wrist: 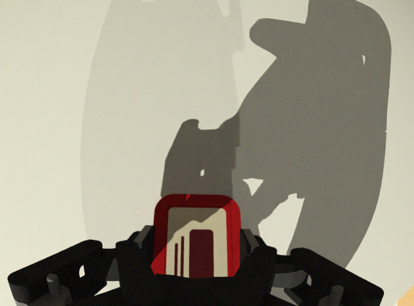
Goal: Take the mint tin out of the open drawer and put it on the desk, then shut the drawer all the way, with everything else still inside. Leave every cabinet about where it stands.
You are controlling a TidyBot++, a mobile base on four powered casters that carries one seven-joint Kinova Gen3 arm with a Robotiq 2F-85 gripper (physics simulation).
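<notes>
The mint tin (202, 252), red with a cream panel and dark red marks, is between the two black fingers at the bottom middle of the wrist view. My gripper (196, 240) is shut on it, one finger at each side. The tin is over a broad, pale white surface (45, 150), which looks like the desk top. The gap between tin and surface, if any, cannot be told. The tin's lower end is hidden by the gripper. The drawer does not show in this view.
Dark shadows of the arm and gripper fall across the pale surface, in the middle and at the right. A small tan-orange patch (407, 298) shows at the bottom right corner, past the edge of the pale surface. No cabinet shows.
</notes>
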